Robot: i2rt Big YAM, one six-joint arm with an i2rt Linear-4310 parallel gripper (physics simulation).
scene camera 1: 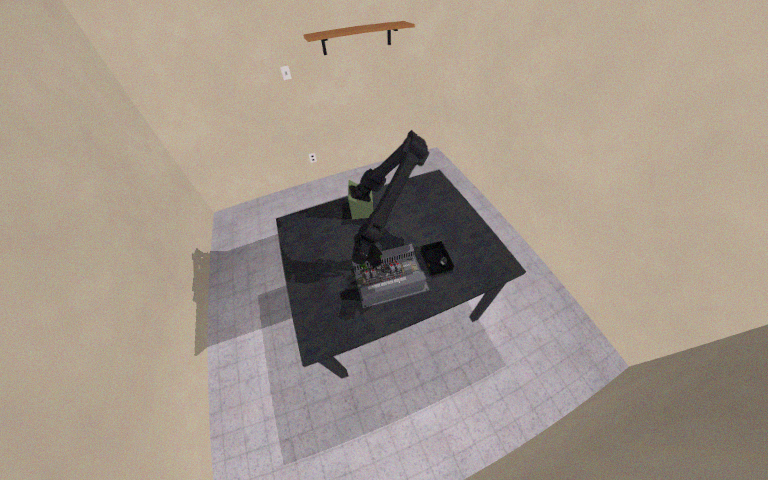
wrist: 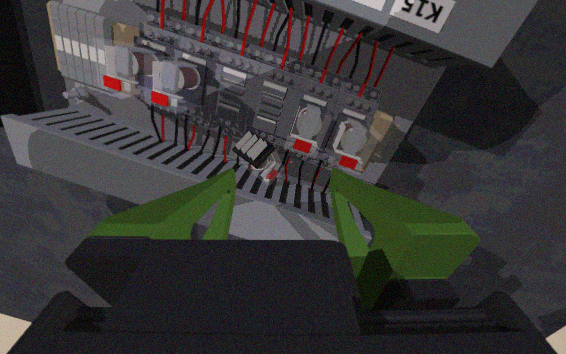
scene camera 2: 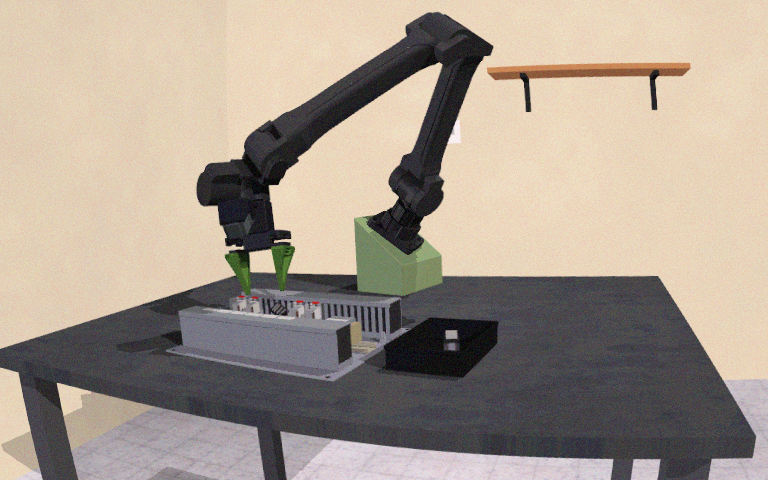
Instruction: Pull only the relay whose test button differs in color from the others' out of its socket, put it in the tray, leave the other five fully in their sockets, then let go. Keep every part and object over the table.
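Frame: origin at the arm's base, x back, y right, z up, level; metres.
Seen in the pictures: gripper, fingertip midpoint: (wrist: 282, 176) (scene camera 2: 265, 293); arm's base, link origin: (scene camera 1: 359, 194) (scene camera 2: 394, 234).
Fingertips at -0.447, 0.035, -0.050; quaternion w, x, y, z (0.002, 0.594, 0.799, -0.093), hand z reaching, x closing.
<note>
Pixels of each thing's top centre, then the offset from my fingertips to it, as dx, dy, dz. "pt": a spot on its surface instead. Level surfaces: height alone.
- loose relay, top centre: (wrist: 252, 169) (scene camera 2: 279, 301) +0.010, -0.022, -0.014
- black tray, surface spot: (scene camera 2: 424, 363) (scene camera 1: 443, 271) pt -0.097, -0.326, -0.058
- slotted duct, top centre: (wrist: 184, 199) (scene camera 2: 315, 295) (scene camera 1: 383, 254) +0.053, -0.068, -0.010
- labelled grey duct, top centre: (scene camera 2: 256, 316) (scene camera 1: 393, 283) -0.113, -0.067, -0.010
- table, surface height: dz -0.073
Several clear relays with red test buttons stand in the socket row: two at the left (wrist: 175, 77) (scene camera 2: 313, 311) and two at the right (wrist: 309, 121) (scene camera 2: 254, 306) of the wrist view. Two sockets (wrist: 229, 91) (wrist: 270, 102) between these pairs are empty. A loose relay (wrist: 257, 153) (scene camera 2: 277, 307) with a red button lies tilted out of its socket, against the slotted duct, pins turned up. Another relay (scene camera 2: 451, 340) (scene camera 1: 443, 260) lies in the black tray (scene camera 2: 424, 363) (scene camera 1: 442, 271); its button colour cannot be told. My gripper (wrist: 282, 176) (scene camera 2: 265, 291) is open and empty above the duct beside the loose relay.
The slotted duct (wrist: 100, 160) (scene camera 2: 390, 316) runs behind the sockets, and the labelled grey duct (scene camera 2: 260, 336) runs in front. Red and black wires (wrist: 285, 45) join the ducts and sockets. The arm's green base (scene camera 2: 379, 266) (scene camera 1: 360, 209) stands at the back of the table (scene camera 2: 566, 390).
</note>
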